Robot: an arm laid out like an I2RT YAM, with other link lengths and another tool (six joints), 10 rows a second.
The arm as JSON. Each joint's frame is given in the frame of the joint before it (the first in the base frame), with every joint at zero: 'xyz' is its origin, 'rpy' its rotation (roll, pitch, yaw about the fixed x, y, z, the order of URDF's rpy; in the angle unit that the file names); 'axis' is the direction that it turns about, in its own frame. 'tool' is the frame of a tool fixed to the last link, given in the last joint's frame.
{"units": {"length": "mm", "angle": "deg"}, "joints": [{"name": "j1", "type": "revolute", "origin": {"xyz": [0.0, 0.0, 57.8], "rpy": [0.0, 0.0, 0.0]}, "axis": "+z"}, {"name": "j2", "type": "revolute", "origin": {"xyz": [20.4, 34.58, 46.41], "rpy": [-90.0, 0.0, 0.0]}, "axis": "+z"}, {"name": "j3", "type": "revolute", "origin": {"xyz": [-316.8, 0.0, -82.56], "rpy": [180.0, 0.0, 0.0]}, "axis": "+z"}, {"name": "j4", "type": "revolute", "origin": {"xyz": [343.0, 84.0, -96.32], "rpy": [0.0, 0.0, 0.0]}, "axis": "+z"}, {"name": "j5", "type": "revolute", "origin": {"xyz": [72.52, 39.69, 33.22], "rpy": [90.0, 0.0, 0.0]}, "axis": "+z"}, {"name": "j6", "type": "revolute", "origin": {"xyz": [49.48, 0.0, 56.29], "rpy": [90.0, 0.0, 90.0]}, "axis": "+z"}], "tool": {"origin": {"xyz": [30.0, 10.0, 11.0], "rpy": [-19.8, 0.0, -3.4]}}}
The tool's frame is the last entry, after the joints.
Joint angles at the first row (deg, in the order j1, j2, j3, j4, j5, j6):
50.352, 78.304, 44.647, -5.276, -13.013, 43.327
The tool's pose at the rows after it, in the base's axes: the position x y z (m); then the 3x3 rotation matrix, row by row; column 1 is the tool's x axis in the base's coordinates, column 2 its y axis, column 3 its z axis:
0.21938 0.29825 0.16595; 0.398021 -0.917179 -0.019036; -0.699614 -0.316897 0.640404; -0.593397 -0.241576 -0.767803
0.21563 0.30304 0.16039; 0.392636 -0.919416 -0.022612; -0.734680 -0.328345 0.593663; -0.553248 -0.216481 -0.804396
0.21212 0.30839 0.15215; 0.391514 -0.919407 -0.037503; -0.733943 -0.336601 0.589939; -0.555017 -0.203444 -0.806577
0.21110 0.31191 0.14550; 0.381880 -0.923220 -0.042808; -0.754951 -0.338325 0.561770; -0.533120 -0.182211 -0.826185
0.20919 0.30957 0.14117; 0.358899 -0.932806 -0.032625; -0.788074 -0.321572 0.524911; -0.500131 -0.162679 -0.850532
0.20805 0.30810 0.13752; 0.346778 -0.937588 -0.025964; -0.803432 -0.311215 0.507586; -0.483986 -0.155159 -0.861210
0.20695 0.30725 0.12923; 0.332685 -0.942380 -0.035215; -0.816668 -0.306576 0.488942; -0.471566 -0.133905 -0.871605
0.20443 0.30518 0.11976; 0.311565 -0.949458 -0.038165; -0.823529 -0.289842 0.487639; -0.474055 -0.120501 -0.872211
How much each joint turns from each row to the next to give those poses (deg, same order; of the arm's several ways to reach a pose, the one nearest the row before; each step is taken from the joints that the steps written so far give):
1.233, 2.286, 0.785, -0.519, 0.791, 0.266
1.321, 1.761, 1.147, -2.375, 2.288, -0.350
0.878, 1.313, -0.173, 0.962, 0.000, 0.612
0.617, 1.670, 0.700, -0.960, 1.141, 0.178
0.353, 0.623, 0.180, -1.761, 2.196, 0.527
0.177, 0.351, -0.176, -0.441, 1.144, 0.350
0.089, 1.051, -0.263, -0.177, 0.354, 0.441
0.086, 0.531, -1.135, 1.225, 0.264, 1.225

